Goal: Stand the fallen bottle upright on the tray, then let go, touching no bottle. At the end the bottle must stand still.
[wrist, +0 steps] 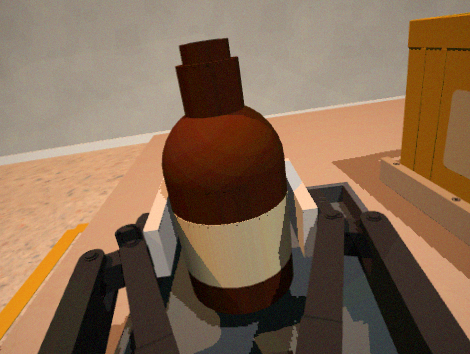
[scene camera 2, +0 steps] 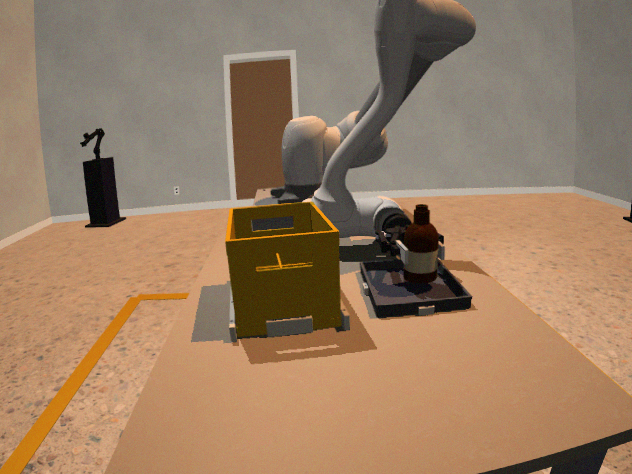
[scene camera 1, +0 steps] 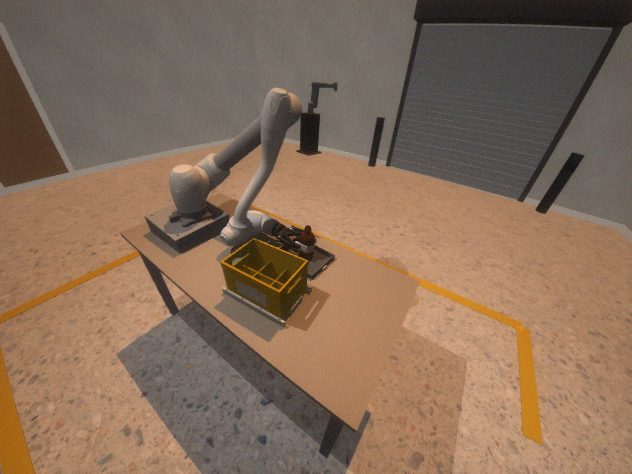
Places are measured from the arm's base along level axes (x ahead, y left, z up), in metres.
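Pixels of known places: gripper, fingertip midpoint: [scene camera 2: 425, 255] [scene camera 1: 311, 245]; arm's base, origin of the base link: [scene camera 2: 308, 196] [scene camera 1: 194, 214].
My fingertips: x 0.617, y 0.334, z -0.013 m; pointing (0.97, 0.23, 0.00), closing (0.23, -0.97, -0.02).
For each thing: its middle in the pictures, then the offset to it from my fingertips. Level surfaces: height alone.
- brown bottle, body centre: [wrist: 225, 176] [scene camera 2: 421, 242] [scene camera 1: 307, 239] dx -0.026, dy -0.006, dz +0.020 m
- dark tray, body centre: [wrist: 270, 287] [scene camera 2: 411, 283] [scene camera 1: 303, 255] dx -0.027, dy -0.026, dz -0.072 m
- yellow crate, body centre: [scene camera 2: 278, 261] [scene camera 1: 266, 277] dx +0.045, dy -0.291, dz +0.003 m
- table, its level: dz -0.085 m
A brown bottle [scene camera 1: 306, 238] [scene camera 2: 421, 240] [wrist: 225, 165] with a cream label stands upright, or very nearly so, over the dark tray [scene camera 1: 321, 268] [scene camera 2: 423, 307] [wrist: 327, 189]. My gripper [scene camera 1: 304, 244] [scene camera 2: 421, 250] [wrist: 229, 185] is low and level, shut on the bottle, with one pale pad on each side at the label. In scene camera 2 the bottle's base is inside the tray's outline, at or just above its floor; whether it touches cannot be told. The gripper's linkage hides part of the tray in the wrist view.
A yellow crate [scene camera 1: 252, 286] [scene camera 2: 283, 285] [wrist: 432, 110] with inner dividers stands beside the tray, held by pale brackets [scene camera 1: 255, 306] [wrist: 430, 195] on the table [scene camera 1: 357, 326] [scene camera 2: 357, 397]. The arm's base [scene camera 1: 186, 229] stands at the table's far end.
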